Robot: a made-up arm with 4 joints.
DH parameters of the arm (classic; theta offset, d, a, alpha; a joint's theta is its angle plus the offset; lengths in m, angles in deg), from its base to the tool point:
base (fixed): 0 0.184 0 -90
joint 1: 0 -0.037 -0.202 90
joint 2: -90 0.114 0.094 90
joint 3: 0 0.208 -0.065 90
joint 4: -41.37 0 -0.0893 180
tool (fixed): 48.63 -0.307 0 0
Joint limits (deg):
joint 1: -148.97..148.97
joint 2: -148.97..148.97
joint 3: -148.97..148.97
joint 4: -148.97..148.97
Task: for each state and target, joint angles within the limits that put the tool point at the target. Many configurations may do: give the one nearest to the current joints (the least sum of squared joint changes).
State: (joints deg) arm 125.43 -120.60 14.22 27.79
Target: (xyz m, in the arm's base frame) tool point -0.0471 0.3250 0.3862
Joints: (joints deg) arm 134.39 -148.97 54.05 2.44
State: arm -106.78 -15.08 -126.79 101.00
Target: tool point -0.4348 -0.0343 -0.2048
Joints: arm -92.21 -20.21 -148.97 73.71
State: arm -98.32 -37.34 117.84 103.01
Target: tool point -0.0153 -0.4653 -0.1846
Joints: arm -107.27 0.29 114.80 83.91
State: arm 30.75 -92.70 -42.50 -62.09
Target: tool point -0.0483 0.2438 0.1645
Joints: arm 44.37 -92.57 -53.38 -74.06
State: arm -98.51 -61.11 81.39 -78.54
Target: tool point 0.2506 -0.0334 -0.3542
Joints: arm -100.18 -42.41 31.72 -87.95
